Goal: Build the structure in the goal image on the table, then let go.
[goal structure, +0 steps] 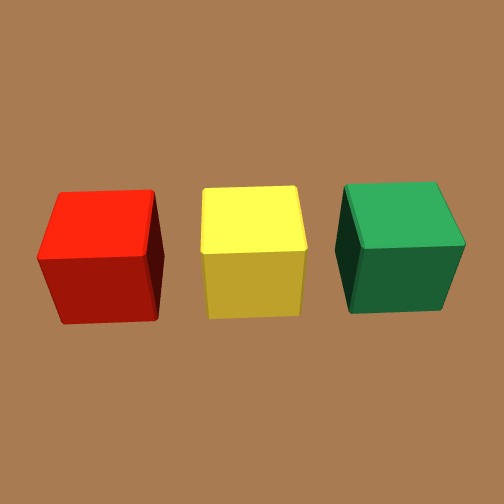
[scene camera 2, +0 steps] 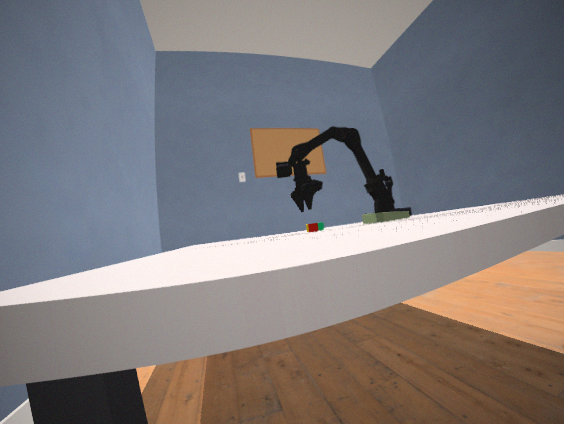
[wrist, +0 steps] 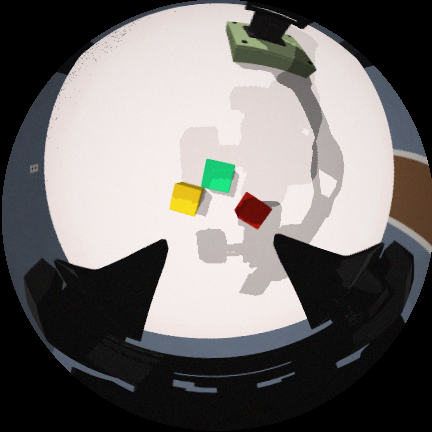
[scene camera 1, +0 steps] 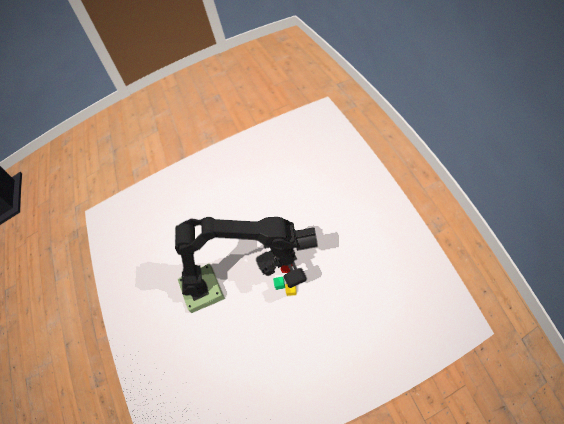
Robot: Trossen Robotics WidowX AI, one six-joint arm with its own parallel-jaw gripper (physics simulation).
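Frame: origin at the arm's base, x left, y ahead, z down, level; millimetres.
Where they show: gripper, fingertip midpoint: [scene camera 2: 306, 210] [wrist: 220, 242] [scene camera 1: 289, 269]; arm's base at its link origin: [scene camera 2: 383, 213] [scene camera 1: 198, 290].
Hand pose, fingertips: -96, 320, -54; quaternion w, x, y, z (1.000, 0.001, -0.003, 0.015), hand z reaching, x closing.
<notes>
Things, the pixels of their top centre, and the offset from my fingertips, as dx, dy, dz. Level surfaces: height alone.
- green cube at its top centre: [wrist: 217, 175] [scene camera 1: 278, 281] [scene camera 2: 318, 222] +2, -50, +57
- white table at its surface level: dz +90
- yellow cube at its top centre: [wrist: 184, 200] [scene camera 1: 290, 288] -39, -25, +57
- red cube at its top centre: [wrist: 255, 213] [scene camera 1: 285, 265] [scene camera 2: 312, 223] +46, -2, +57
A green cube [scene camera 1: 279, 283] [scene camera 2: 321, 226] [wrist: 218, 176] lies on the white table [scene camera 1: 320, 350] [scene camera 2: 200, 265] [wrist: 125, 125]. A yellow cube [scene camera 1: 291, 290] [wrist: 186, 199] lies close beside it, their corners nearly meeting. A red cube [scene camera 1: 284, 269] [scene camera 2: 313, 227] [wrist: 253, 210] lies a little apart from both, turned at an angle and in shadow. In scene camera 2 the red cube hides most of the yellow one. My gripper [scene camera 2: 306, 210] [wrist: 220, 242] is open and empty, pointing down above the table and the cubes. In scene camera 1 the gripper partly covers the red and yellow cubes.
The arm's green base plate [scene camera 1: 215, 292] [scene camera 2: 375, 218] [wrist: 265, 57] stands on the table, to the left of the cubes in scene camera 1. The arm [scene camera 1: 235, 230] [scene camera 2: 320, 141] arches from it to above the cubes. Arm shadows fall around the cubes.
</notes>
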